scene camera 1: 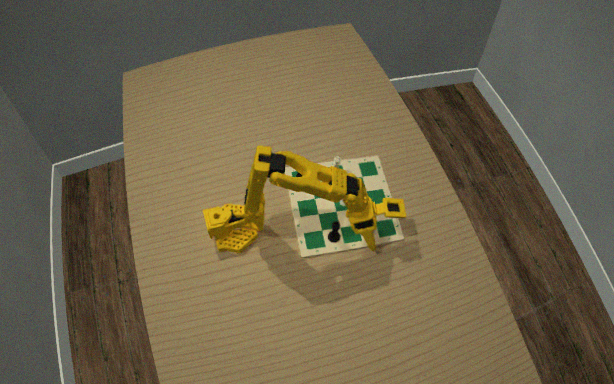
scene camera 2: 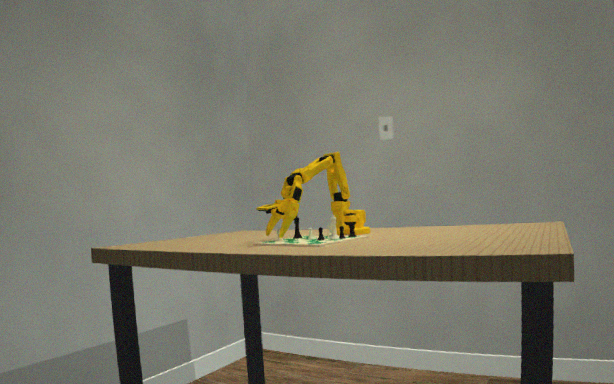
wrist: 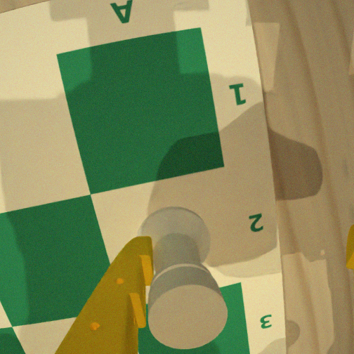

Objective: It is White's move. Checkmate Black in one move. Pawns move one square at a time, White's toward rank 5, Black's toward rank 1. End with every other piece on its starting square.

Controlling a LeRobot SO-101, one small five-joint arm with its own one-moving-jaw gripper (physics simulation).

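Pixels of known places: hand, its tool point: (scene camera 1: 371, 225) (scene camera 2: 280, 236); arm's base, origin of its link: (scene camera 1: 242, 227) (scene camera 2: 349, 234).
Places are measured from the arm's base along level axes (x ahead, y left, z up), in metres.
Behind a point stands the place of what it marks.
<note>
My gripper (scene camera 2: 275, 235) @[x 0.252, y -0.083, z 0.018 m] (wrist: 247, 242) is open low at the board. In the wrist view the fixed jaw stands close along the left side of a flat-topped white piece (wrist: 187, 316), and a sliver of the moving jaw shows far off at the right edge. The piece stands upright, its base on A2. The green and cream board (scene camera 1: 368, 168) @[x 0.306, y 0.060, z 0.006 m] (wrist: 142, 100) lies under the arm. A tall black piece (scene camera 1: 334, 235) @[x 0.171, y -0.084, z 0.025 m] (scene camera 2: 297, 229) @[x 0.177, y -0.075, z 0.030 m] stands near the board's edge. In scene view 2 stand a tall white piece (scene camera 2: 332, 227) @[x 0.234, y 0.065, z 0.037 m], a small white pawn (scene camera 2: 310, 233) @[x 0.223, y -0.006, z 0.022 m] and a black pawn (scene camera 2: 320, 233) @[x 0.230, y 0.027, z 0.022 m].
Another small black piece (scene camera 2: 342, 232) @[x 0.197, y 0.074, z 0.021 m] and a flared black piece (scene camera 2: 352, 229) @[x 0.157, y 0.084, z 0.026 m] stand towards the arm's base (scene camera 1: 235, 227) @[x -0.014, y -0.020, z 0.044 m]. A white piece (scene camera 1: 337, 161) @[x 0.226, y 0.061, z 0.061 m] stands at the board's upper side in scene view 1. The arm hides part of the board. The wooden table (scene camera 1: 225, 110) @[x 0.032, y 0.336, z 0.000 m] surrounds it.
</note>
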